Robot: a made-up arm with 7 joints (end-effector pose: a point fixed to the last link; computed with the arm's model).
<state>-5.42 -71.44 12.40 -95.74 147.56 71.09 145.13</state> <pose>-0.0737 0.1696 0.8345 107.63 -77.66 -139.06</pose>
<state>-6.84 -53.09 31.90 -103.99 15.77 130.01 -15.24</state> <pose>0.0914 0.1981 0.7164 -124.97 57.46 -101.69</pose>
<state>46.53 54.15 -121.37 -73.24 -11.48 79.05 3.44</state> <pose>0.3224 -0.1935 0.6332 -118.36 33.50 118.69</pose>
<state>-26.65 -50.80 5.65 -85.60 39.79 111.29 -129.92</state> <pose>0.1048 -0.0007 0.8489 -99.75 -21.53 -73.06</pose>
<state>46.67 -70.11 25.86 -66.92 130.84 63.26 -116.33</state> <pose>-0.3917 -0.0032 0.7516 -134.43 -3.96 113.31</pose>
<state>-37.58 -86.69 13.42 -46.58 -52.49 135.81 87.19</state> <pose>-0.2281 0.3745 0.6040 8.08 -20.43 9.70</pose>
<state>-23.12 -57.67 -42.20 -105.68 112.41 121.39 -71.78</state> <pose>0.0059 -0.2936 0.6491 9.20 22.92 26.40</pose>
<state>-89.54 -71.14 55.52 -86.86 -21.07 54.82 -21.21</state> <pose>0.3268 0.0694 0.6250 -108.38 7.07 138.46</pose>
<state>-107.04 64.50 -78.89 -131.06 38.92 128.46 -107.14</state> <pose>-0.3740 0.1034 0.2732 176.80 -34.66 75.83</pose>
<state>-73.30 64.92 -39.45 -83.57 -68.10 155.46 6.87</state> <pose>-0.0160 -0.4044 0.1461 -120.89 -29.99 133.03</pose>
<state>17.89 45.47 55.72 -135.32 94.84 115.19 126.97</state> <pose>-0.0039 0.3125 0.1589 -76.06 27.01 59.33</pose>
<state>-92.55 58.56 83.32 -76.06 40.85 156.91 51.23</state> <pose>0.3000 -0.2923 0.4679 80.45 -58.34 103.15</pose>
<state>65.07 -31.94 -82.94 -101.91 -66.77 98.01 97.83</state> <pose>0.3994 -0.1653 0.4984 174.41 34.23 72.30</pose>
